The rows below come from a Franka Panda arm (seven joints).
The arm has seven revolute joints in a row. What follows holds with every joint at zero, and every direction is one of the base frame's. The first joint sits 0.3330 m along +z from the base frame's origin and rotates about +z. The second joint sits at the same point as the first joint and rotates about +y. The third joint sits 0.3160 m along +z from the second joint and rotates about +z. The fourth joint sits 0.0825 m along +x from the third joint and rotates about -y. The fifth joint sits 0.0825 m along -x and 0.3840 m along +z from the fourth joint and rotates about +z. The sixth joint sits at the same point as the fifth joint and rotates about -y. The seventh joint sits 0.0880 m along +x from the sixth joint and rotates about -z. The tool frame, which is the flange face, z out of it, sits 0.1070 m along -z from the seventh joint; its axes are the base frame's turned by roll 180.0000, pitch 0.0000 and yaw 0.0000 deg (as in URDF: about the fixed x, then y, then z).
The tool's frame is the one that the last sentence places.
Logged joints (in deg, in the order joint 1, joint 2, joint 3, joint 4, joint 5, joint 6, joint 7), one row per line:
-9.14 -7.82 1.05 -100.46 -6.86 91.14 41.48
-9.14 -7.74 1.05 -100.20 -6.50 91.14 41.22
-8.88 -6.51 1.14 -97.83 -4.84 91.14 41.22
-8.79 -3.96 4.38 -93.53 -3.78 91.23 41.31
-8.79 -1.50 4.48 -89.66 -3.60 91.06 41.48
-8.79 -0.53 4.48 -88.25 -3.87 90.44 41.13
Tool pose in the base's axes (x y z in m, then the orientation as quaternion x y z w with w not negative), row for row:
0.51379 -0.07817 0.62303 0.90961 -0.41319 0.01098 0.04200
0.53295 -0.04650 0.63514 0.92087 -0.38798 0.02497 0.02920
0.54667 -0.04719 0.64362 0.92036 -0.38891 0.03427 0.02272
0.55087 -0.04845 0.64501 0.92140 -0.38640 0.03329 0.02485
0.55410 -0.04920 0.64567 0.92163 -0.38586 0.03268 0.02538
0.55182 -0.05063 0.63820 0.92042 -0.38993 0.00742 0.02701
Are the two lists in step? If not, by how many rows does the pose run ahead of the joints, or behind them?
The pose runs 2 rows ahead of the joints: the pose in row i belongs to the joints in row i + 2.
